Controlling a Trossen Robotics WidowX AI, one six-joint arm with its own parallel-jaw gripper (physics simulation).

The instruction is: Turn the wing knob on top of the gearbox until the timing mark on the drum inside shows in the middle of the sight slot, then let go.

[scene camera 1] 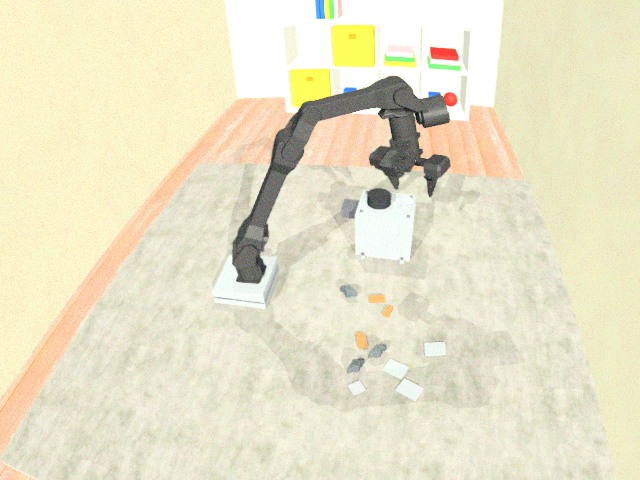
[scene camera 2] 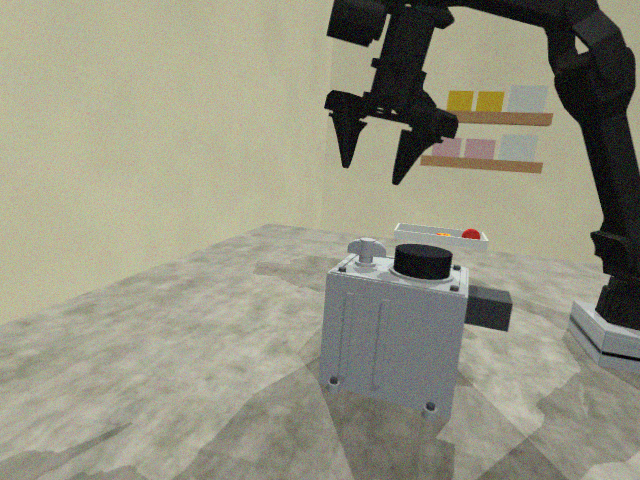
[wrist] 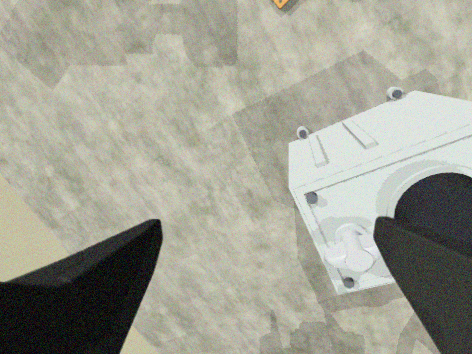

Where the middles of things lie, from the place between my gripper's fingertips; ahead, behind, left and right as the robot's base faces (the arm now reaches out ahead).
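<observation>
Grey wing knob [scene camera 2: 367, 248]: 2 cm behind my hand, 9 cm left of it, 11 cm below it. Gearbox [scene camera 2: 393, 332]: 9 cm behind my hand, 9 cm left of it, 15 cm below it.
</observation>
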